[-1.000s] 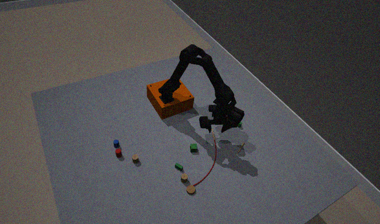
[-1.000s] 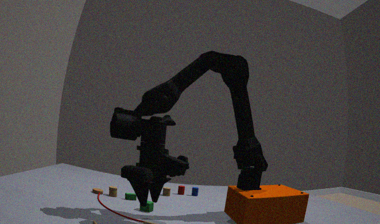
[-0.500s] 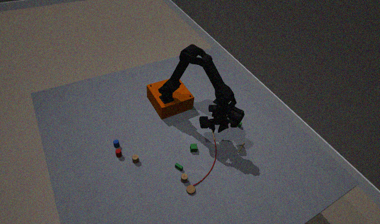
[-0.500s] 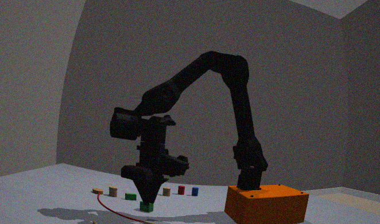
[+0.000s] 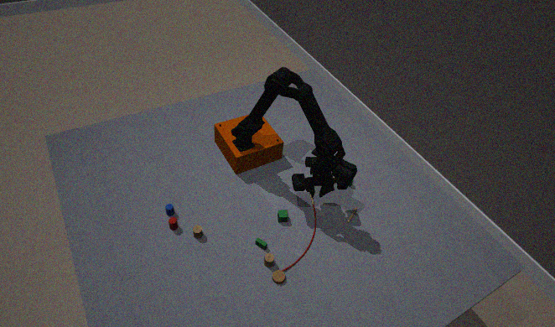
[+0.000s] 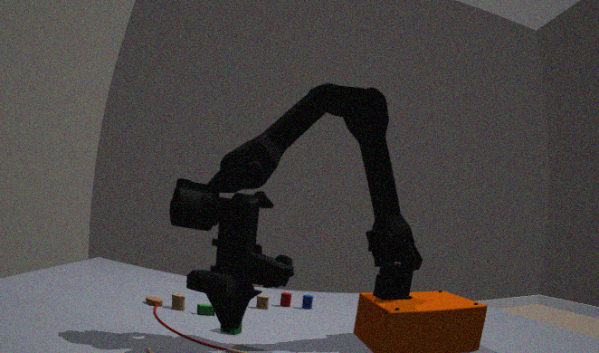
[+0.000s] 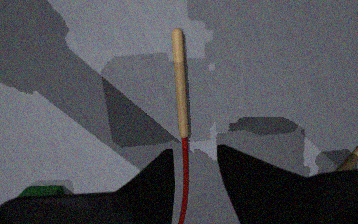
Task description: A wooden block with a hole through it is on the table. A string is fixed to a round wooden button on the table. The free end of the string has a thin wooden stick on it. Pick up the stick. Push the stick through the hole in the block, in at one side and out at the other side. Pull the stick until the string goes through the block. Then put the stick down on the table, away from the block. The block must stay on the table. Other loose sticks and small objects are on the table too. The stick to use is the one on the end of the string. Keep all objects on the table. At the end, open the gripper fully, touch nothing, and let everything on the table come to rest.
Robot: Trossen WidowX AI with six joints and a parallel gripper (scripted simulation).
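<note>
Right now my gripper tip is 40 mm above the thin wooden stick and 20 mm past it. The rest, counted from my gripper tip: loose stick 110 mm to the left, 100 mm ahead, 40 mm below; then round wooden button 270 mm to the right, 180 mm ahead, 40 mm below; then small green piece 180 mm to the left, 30 mm below, 10 mm behind.
</note>
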